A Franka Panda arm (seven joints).
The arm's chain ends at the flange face. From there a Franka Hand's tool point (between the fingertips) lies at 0.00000 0.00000 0.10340 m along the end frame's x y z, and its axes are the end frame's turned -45 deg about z.
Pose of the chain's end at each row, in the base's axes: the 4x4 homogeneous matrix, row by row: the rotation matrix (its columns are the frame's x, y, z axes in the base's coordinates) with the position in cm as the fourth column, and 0 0 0 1 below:
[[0.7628 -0.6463 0.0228 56.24], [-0.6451 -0.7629 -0.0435 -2.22], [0.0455 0.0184 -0.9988 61.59], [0 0 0 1]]
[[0.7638 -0.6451 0.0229 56.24], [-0.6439 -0.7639 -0.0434 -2.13], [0.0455 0.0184 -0.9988 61.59], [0 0 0 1]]
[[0.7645 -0.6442 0.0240 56.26], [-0.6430 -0.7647 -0.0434 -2.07], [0.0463 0.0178 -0.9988 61.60], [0 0 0 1]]
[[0.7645 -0.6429 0.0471 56.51], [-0.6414 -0.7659 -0.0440 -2.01], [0.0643 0.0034 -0.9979 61.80], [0 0 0 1]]
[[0.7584 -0.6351 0.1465 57.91], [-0.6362 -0.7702 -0.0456 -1.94], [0.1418 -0.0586 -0.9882 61.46], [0 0 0 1]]
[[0.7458 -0.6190 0.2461 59.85], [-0.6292 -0.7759 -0.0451 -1.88], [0.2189 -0.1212 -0.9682 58.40], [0 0 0 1]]
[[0.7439 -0.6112 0.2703 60.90], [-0.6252 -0.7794 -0.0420 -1.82], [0.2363 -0.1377 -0.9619 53.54], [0 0 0 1]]
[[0.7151 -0.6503 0.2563 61.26], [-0.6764 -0.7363 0.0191 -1.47], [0.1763 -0.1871 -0.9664 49.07], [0 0 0 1]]
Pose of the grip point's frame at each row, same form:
[[0.9964 0.0824 0.0228 56.48], [0.0833 -0.9956 -0.0435 -2.67], [0.0192 0.0452 -0.9988 51.26], [0 0 0 1]]
[[0.9962 0.0839 0.0229 56.48], [0.0849 -0.9955 -0.0434 -2.58], [0.0192 0.0452 -0.9988 51.26], [0 0 0 1]]
[[0.9961 0.0851 0.0240 56.51], [0.0861 -0.9954 -0.0434 -2.52], [0.0202 0.0453 -0.9988 51.27], [0 0 0 1]]
[[0.9952 0.0860 0.0471 57.00], [0.0880 -0.9951 -0.0440 -2.46], [0.0431 0.0479 -0.9979 51.48], [0 0 0 1]]
[[0.9854 0.0872 0.1465 59.42], [0.0948 -0.9945 -0.0456 -2.41], [0.1417 0.0588 -0.9882 51.24], [0 0 0 1]]
[[0.9651 0.0897 0.2461 62.39], [0.1037 -0.9936 -0.0451 -2.35], [0.2405 0.0691 -0.9682 48.39], [0 0 0 1]]
[[0.9582 0.0938 0.2703 63.69], [0.1090 -0.9932 -0.0420 -2.25], [0.2645 0.0697 -0.9619 43.59], [0 0 0 1]]
[[0.9655 0.0458 0.2563 63.91], [0.0424 -0.9989 0.0191 -1.27], [0.2570 -0.0076 -0.9664 39.08], [0 0 0 1]]

